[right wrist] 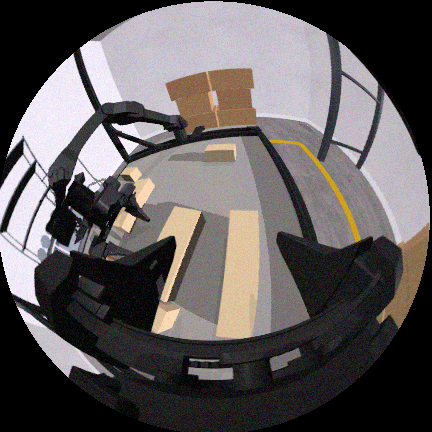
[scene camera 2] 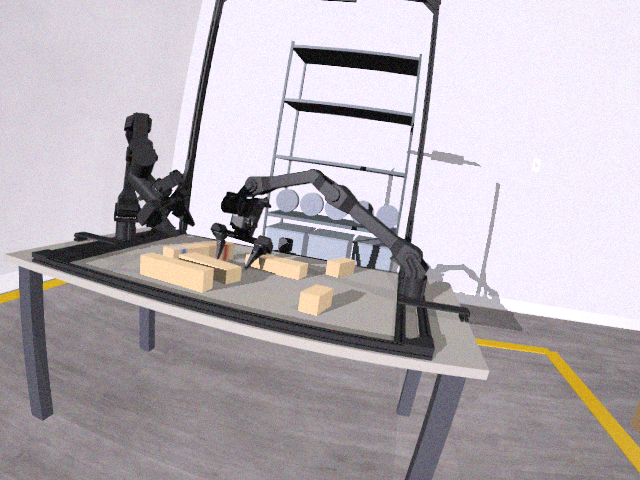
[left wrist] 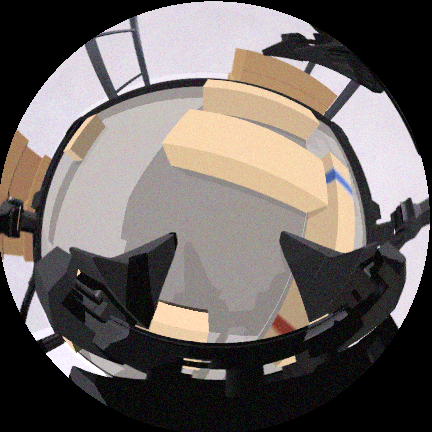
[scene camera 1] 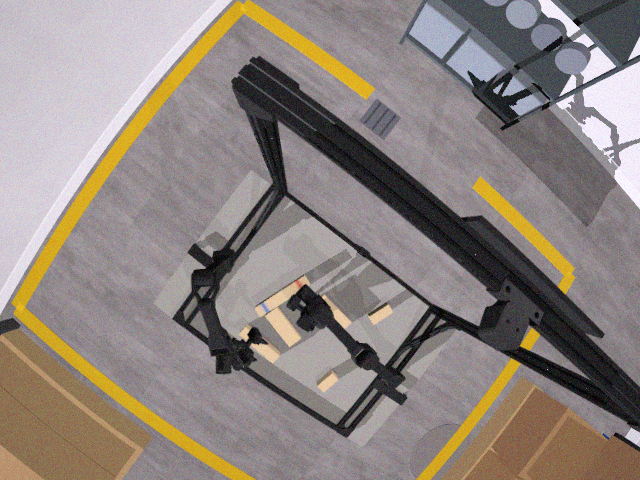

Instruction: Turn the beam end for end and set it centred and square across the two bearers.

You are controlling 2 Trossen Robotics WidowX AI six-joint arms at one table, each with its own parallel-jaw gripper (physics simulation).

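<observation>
The beam is a long pale wooden bar with a blue stripe near one end and a red stripe near the other. It lies low behind the other bars in scene camera 2. Several plain pale bars lie near it: one middle bar, one front bar and one back bar. I cannot tell which are the bearers. My left gripper is open and empty, low beside the beam's red end. My right gripper is open and empty, above the front bar.
Two short pale blocks stand apart from the bars, one at the back and one nearer the front edge. A black frame rail borders the table. Both arms reach inward over the bars.
</observation>
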